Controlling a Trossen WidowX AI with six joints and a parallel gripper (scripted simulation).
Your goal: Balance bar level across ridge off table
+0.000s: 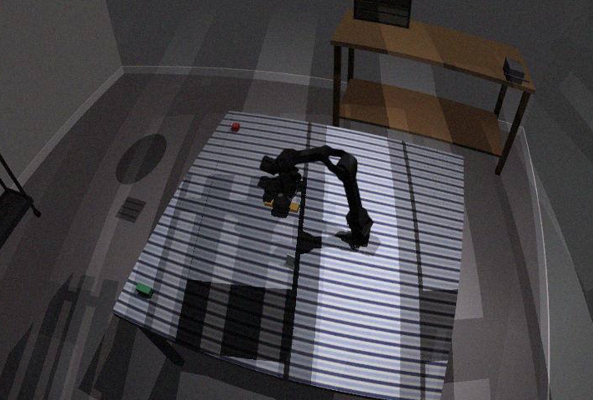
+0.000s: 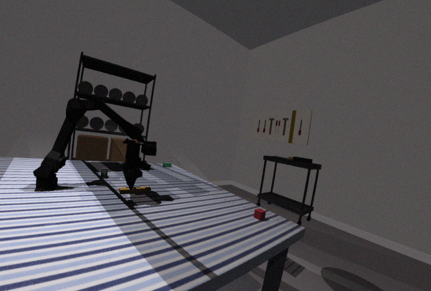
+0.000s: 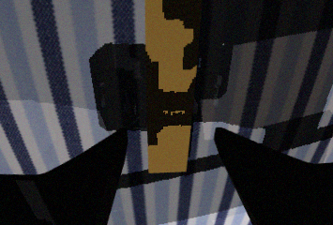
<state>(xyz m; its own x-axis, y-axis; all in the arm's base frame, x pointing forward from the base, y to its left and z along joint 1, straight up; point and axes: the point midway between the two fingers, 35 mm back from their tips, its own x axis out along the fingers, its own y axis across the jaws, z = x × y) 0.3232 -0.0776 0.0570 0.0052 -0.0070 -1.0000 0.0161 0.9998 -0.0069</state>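
Now: gripper tip 3 cm short of the orange-yellow bar and 1 cm above it. Also, from my gripper tip: red cube (42 cm ahead, 42 cm to the right, 1 cm below); then green block (42 cm ahead, 58 cm to the left, 1 cm below).
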